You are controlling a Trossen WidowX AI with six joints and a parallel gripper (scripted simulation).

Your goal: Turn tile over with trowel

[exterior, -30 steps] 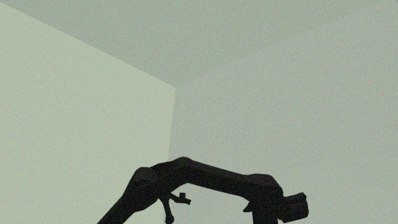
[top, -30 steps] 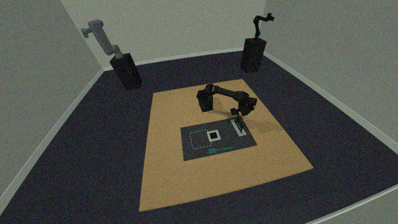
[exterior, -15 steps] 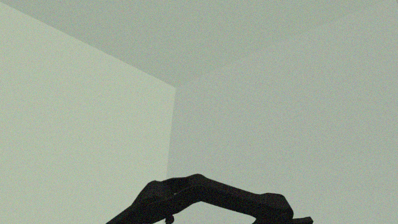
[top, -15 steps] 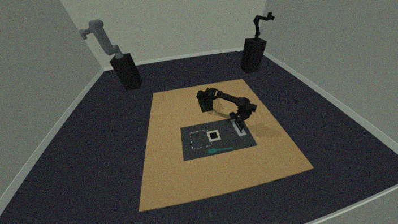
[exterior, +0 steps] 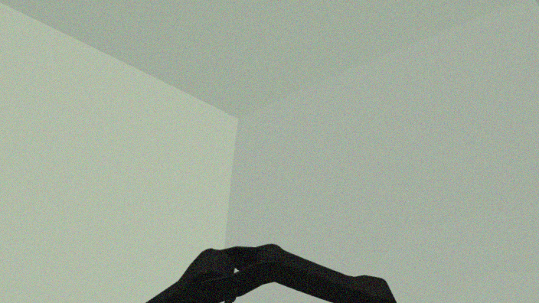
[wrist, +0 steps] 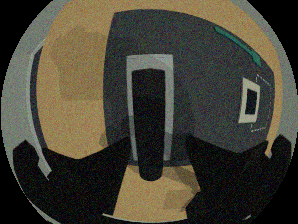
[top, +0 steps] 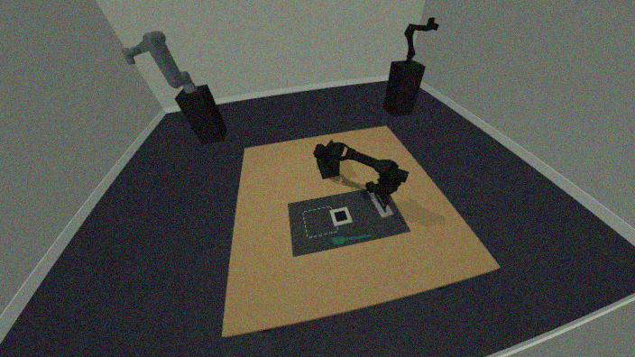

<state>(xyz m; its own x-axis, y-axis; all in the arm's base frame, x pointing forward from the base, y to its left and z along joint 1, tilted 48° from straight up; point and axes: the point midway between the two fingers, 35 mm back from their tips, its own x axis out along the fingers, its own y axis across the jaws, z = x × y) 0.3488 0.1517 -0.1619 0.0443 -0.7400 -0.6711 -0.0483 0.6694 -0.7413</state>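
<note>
Now: gripper tip 4 cm above the small trowel, 3 cm short of it and 1 cm to the right of it. The rest, counted from my gripper tip: dark mat 23 cm to the right, 10 cm below, 5 cm ahead; green strip 25 cm to the right, 19 cm ahead, 8 cm below; tile 25 cm to the right, 8 cm below, 5 cm ahead.
</note>
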